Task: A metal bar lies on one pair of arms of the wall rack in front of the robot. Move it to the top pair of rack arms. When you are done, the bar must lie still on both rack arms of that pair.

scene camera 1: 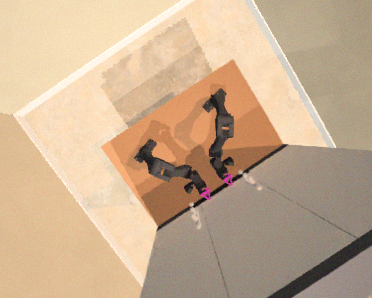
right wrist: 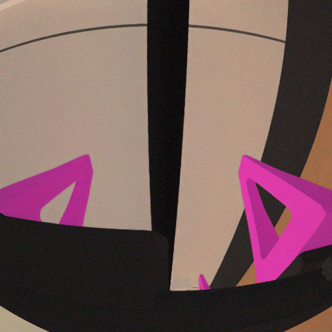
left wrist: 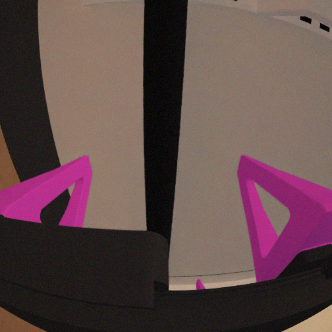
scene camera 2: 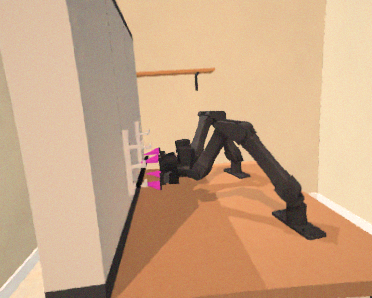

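The black metal bar [left wrist: 165, 100] [right wrist: 168, 100] runs straight through the middle of both wrist views, with fingertips on either side of it. In scene camera 2 a dark bit of the bar [scene camera 2: 145, 158] shows low by the white wall rack [scene camera 2: 129, 172]; which arms carry it is hard to tell. In scene camera 1 the bar cannot be told from the dark wall base. My left gripper [scene camera 1: 228, 180] [left wrist: 164, 163] and right gripper [scene camera 1: 205, 194] [right wrist: 165, 157] are open at the bar, with nothing clamped. Whether the bar is fully between the fingertips cannot be told.
The grey wall [scene camera 1: 280, 210] [scene camera 2: 107, 125] rises directly beyond both grippers. The rack's two white uprights show in scene camera 1, one at the left [scene camera 1: 195, 217] and one at the right [scene camera 1: 251, 181]. The orange table [scene camera 1: 260, 125] [scene camera 2: 200, 260] bears both arms. A wooden shelf [scene camera 2: 175, 73] hangs behind.
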